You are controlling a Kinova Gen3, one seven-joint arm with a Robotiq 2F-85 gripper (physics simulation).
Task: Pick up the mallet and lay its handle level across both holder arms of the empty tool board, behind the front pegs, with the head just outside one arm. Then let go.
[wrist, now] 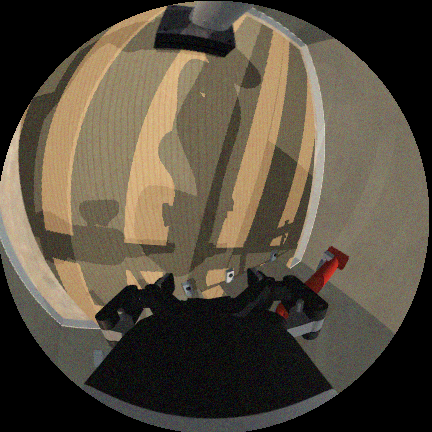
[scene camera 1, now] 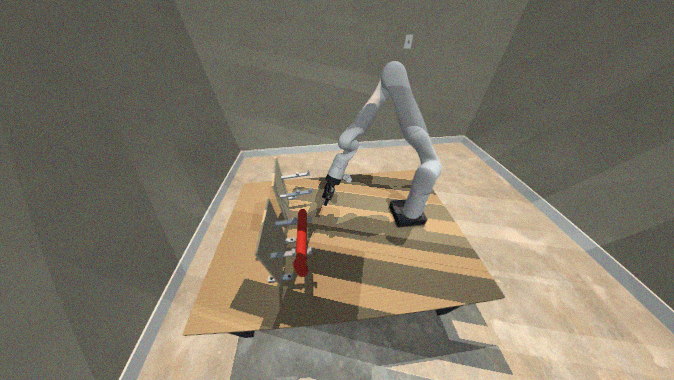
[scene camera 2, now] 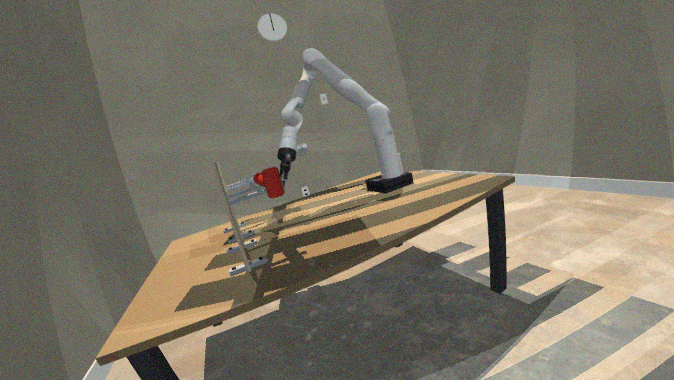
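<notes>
The red mallet (scene camera 1: 301, 240) (scene camera 2: 273, 182) (wrist: 324, 275) lies across the two arms of the nearer tool board (scene camera 1: 268, 240), its head at the near end. In the wrist view it is at the lower right, partly hidden behind a finger. The empty tool board (scene camera 1: 279, 187) stands farther back, with two bare holder arms (scene camera 1: 298, 175) (scene camera 1: 299, 193). My gripper (scene camera 1: 326, 202) (scene camera 2: 284, 179) (wrist: 209, 279) is open and empty. It points down in front of the boards, beyond the mallet's handle end and apart from it. In scene camera 2 the mallet's head partly overlaps the gripper's outline.
Both boards stand on the wooden table (scene camera 1: 225, 280) (scene camera 2: 150, 305). Small metal feet (scene camera 1: 287, 277) (scene camera 2: 248, 266) (wrist: 229, 275) are at their bases. The robot's black base (scene camera 1: 398, 215) (scene camera 2: 389, 183) (wrist: 182, 37) is on the table, opposite the boards.
</notes>
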